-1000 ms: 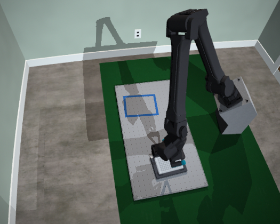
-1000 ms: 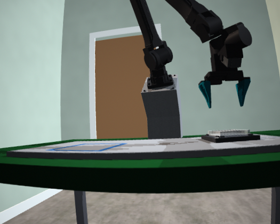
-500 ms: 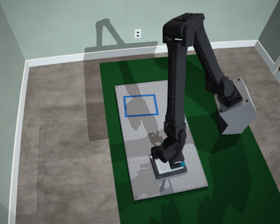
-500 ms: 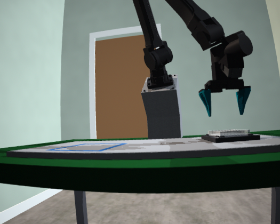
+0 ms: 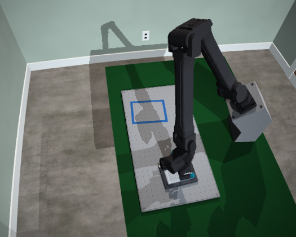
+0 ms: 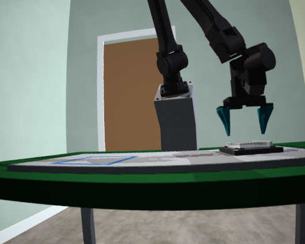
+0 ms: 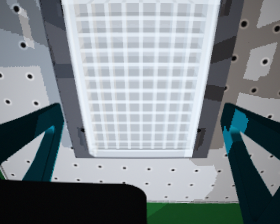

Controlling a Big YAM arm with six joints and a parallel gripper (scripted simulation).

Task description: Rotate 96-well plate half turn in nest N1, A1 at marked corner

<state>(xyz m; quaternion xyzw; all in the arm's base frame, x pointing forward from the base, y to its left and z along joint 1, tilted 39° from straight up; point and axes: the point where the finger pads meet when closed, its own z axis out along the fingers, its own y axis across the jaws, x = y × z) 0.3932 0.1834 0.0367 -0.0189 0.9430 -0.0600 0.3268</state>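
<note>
My hand is 40 mm above the 96-well plate. From my hand the other things lie so: plate nest N1: 50 mm below; then A1 label: 80 mm ahead, 50 mm to the right, 40 mm below.
</note>
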